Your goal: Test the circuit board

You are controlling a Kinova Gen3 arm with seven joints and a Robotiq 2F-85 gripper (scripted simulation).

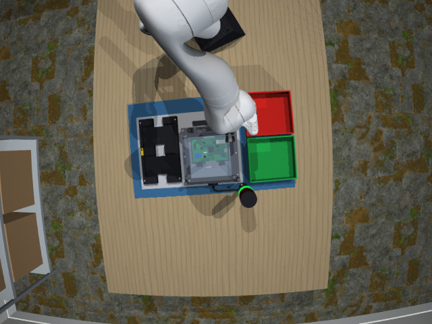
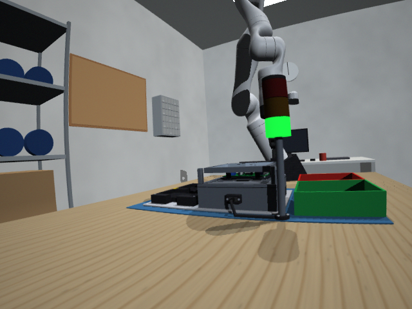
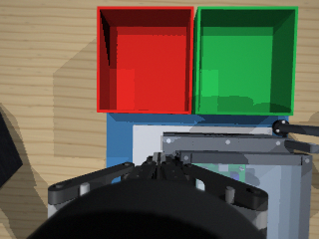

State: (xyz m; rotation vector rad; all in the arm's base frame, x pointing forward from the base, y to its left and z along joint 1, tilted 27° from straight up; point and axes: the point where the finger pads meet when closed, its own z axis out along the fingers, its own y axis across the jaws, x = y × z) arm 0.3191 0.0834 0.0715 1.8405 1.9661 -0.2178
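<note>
My hand is 2 cm short of the black hook, 1 cm to the left of it and 2 cm above it. Also, from my hand: green circuit board (8 cm ahead, 6 cm to the right, 4 cm below); then clear lid (8 cm ahead, 6 cm to the right, 2 cm below); then red bin (3 cm behind, 14 cm to the left, 10 cm below).
</note>
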